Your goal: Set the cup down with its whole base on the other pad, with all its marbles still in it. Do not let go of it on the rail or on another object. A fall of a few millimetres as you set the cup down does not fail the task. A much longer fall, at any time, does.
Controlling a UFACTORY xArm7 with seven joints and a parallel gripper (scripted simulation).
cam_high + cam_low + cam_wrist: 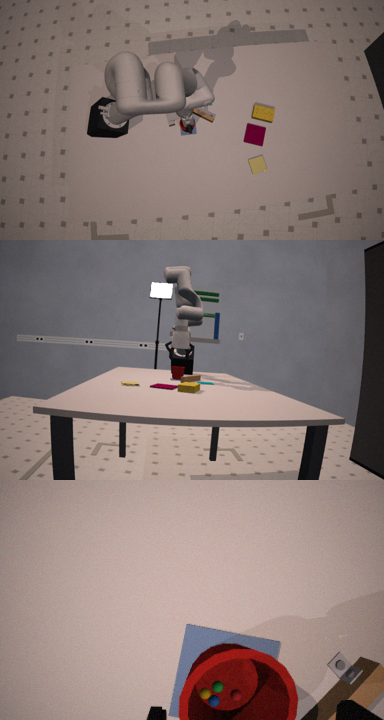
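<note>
My gripper is now 10 cm above the red cup. Also, from my hand: wooden rail: 4 cm ahead, 8 cm to the left, 12 cm below; then green marble: 1 cm ahead, 1 cm to the right, 11 cm below; then yellow sponge block: 39 cm ahead, 8 cm to the left, 11 cm below.
</note>
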